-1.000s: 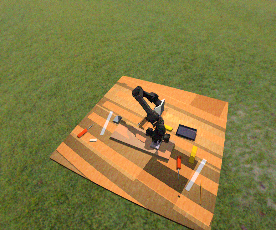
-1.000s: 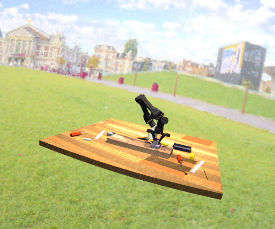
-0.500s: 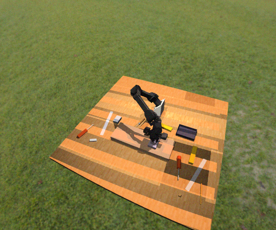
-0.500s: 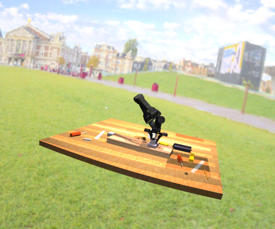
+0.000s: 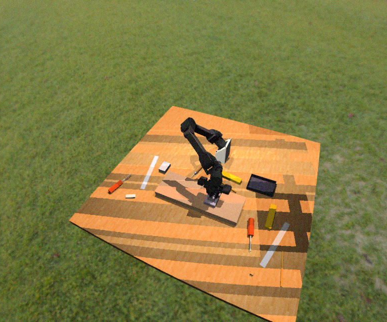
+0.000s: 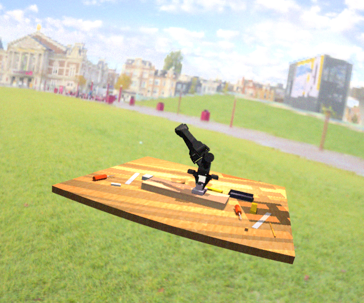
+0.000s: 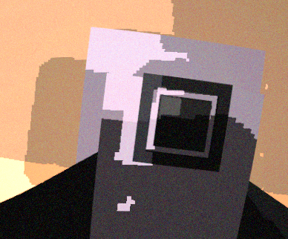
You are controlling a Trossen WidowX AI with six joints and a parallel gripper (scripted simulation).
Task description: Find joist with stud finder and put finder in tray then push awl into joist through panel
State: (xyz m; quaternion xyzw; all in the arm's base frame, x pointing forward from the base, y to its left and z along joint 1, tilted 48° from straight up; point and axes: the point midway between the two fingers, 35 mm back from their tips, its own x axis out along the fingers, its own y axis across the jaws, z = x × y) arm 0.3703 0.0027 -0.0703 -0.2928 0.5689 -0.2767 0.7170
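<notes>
My gripper tip is 220 mm past the dark tray, 250 mm to the right of it and 50 mm above it. From my gripper tip the other things lie so: stud finder 10 mm ahead, 20 mm above; awl 190 mm behind, 170 mm to the right, 60 mm below; grey block 150 mm behind, 390 mm to the right, 50 mm below.
</notes>
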